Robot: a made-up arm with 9 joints. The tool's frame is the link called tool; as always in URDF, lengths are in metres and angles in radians.
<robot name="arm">
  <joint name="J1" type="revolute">
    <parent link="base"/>
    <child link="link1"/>
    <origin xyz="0.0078 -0.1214 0.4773" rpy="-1.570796 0 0"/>
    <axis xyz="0 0 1"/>
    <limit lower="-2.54" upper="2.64"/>
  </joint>
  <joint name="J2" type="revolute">
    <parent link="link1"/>
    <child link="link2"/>
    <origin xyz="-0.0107 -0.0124 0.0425" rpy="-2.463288 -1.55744 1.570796"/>
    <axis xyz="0 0 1"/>
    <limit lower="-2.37" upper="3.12"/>
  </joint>
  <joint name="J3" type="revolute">
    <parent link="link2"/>
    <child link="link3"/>
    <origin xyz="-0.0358 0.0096 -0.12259" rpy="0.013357 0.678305 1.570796"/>
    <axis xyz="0 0 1"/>
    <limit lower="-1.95" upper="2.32"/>
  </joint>
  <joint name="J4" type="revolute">
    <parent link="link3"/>
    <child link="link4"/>
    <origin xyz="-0.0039 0.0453 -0.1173" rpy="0 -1.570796 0"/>
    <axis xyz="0 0 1"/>
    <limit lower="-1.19" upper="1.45"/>
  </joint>
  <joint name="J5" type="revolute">
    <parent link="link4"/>
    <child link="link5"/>
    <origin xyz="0.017 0.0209 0.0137" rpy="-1.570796 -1.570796 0"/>
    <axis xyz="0 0 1"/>
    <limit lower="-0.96" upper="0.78"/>
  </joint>
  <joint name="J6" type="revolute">
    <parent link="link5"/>
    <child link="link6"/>
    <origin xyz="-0.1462 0.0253 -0.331" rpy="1.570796 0 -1.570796"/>
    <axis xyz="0 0 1"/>
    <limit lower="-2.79" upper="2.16"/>
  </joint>
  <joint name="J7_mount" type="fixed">
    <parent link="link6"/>
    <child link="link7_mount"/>
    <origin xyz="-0.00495 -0.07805 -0.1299" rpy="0 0 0"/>
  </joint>
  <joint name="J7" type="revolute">
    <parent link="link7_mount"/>
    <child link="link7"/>
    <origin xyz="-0.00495 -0.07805 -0.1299" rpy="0 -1.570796 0"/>
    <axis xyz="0 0 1"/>
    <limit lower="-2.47" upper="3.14"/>
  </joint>
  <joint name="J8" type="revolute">
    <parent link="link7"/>
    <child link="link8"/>
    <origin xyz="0.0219 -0.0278 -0.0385" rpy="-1.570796 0 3.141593"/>
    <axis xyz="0 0 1"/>
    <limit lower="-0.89" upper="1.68"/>
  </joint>
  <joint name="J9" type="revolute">
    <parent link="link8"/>
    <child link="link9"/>
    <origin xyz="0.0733 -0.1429 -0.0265" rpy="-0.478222 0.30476 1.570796"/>
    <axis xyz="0 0 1"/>
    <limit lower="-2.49" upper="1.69"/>
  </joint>
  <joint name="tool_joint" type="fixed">
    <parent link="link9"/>
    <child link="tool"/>
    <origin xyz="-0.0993 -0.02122 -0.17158" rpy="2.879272 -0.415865 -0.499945"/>
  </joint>
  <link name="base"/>
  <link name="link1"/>
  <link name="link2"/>
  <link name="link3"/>
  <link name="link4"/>
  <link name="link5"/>
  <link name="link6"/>
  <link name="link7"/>
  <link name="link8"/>
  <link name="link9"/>
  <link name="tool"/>
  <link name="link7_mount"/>
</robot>
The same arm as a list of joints. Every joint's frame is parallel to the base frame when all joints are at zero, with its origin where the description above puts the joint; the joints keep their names.
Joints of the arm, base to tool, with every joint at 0 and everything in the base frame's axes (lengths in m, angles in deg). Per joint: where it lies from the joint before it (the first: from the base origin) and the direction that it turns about. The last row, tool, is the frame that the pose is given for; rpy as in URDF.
J1: axis 0 1 0 origin 0.0078 -0.1214 0.4773
J2: axis -0.627474 -0.0104 -0.778568 origin -0.0107 0.0425 0.0124
J3: axis 0 0 -1 origin 0.0844 -0.0346 0.0899
J4: axis -1 0 0 origin -0.0039 -0.0453 0.1173
J5: axis 0 -1 0 origin -0.0137 -0.0209 -0.017
J6: axis 1 0 0 origin 0.1462 0.331 -0.0253
J7: axis 0 0 -1 origin -0.2598 0.1561 -0.0099
J8: axis 0 1 0 origin 0.0219 0.0278 0.0385
J9: axis 0.460202 0.846903 0.266401 origin -0.0733 -0.0265 -0.1429
tool: origin -0.0978 -0.1062 -0.1375 rpy -85.19 -69.07 124.7
Joint limits (deg, base to tool): -145.53..151.26 -135.79..178.76 -111.73..132.93 -68.18..83.08 -55..44.69 -159.86..123.76 -141.52..179.91 -50.99..96.26 -142.67..96.83

